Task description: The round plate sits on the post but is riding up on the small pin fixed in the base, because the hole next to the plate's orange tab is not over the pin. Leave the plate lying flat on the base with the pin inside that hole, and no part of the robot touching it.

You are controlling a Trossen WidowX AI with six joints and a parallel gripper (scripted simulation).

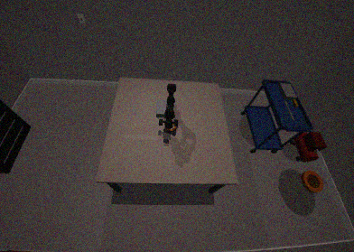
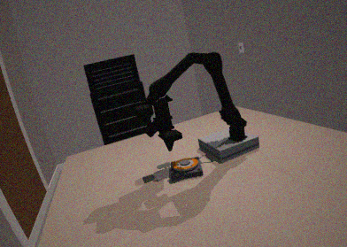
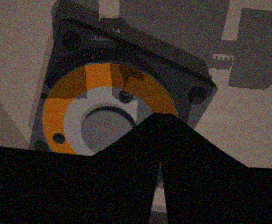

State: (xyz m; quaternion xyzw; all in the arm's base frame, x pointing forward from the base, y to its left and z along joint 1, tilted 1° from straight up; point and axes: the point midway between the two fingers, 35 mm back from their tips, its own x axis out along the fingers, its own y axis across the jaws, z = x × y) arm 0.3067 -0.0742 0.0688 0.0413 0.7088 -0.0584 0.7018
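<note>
My gripper tip is 2 cm past the round plate, 3 cm to the right of it and 6 cm above it. From my gripper tip the other things lie so: dark square base 3 cm behind, 4 cm to the left, 7 cm below.
</note>
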